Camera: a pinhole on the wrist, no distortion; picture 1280 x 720 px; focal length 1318.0 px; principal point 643.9 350.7 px. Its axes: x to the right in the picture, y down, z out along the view. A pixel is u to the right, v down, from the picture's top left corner.
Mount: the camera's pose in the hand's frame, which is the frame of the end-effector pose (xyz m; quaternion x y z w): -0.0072 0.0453 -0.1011 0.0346 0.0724 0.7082 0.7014
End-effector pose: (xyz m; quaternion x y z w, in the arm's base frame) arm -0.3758 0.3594 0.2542 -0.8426 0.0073 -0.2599 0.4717
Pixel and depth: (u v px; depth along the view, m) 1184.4 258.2 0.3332
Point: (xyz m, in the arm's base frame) -0.1771 0.4037 0.0311
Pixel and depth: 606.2 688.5 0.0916
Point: -0.3822 0.3318 0.2121
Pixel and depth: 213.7 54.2 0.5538
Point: -0.0316 0.7106 0.2415
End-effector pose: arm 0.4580 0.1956 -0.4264 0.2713 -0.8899 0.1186 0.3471
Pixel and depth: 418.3 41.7 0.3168
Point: 0.2705 0.0757 -0.4970
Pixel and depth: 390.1 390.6 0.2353
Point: 0.3630 0.1436 -0.5102
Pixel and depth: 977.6 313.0 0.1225
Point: 0.3926 0.2512 -0.4315
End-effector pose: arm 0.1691 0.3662 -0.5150 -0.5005 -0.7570 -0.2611 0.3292
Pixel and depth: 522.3 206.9 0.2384
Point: 0.1563 0.5067 -0.5561
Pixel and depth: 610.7 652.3 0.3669
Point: 0.1654 0.5647 -0.7152
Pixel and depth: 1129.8 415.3 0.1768
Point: 0.2608 0.4672 -0.5457
